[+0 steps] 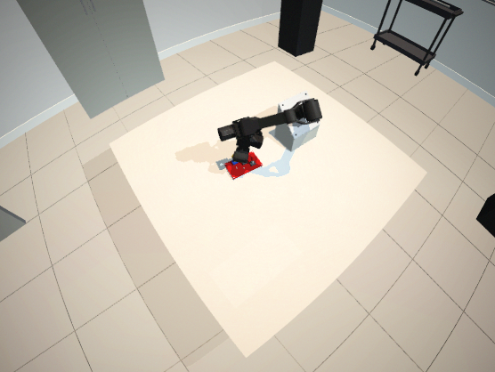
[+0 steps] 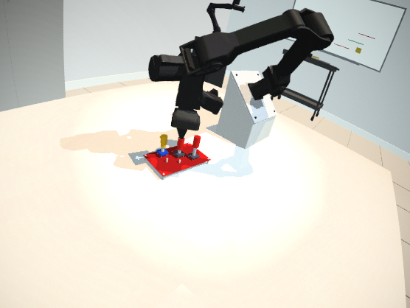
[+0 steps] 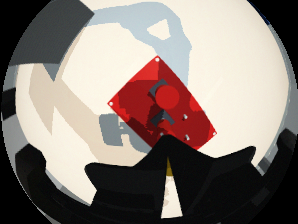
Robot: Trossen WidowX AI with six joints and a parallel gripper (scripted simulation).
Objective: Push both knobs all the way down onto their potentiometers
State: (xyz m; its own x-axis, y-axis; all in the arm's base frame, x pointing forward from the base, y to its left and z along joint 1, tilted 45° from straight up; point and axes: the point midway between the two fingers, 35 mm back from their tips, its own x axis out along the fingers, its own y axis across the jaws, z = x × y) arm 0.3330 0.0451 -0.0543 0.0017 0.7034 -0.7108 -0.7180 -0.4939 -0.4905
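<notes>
Now: gripper tip 10 mm above the red knob. Round my gripper tip: yellow knob 40 mm ahead, 30 mm to the right, 10 mm below.
</notes>
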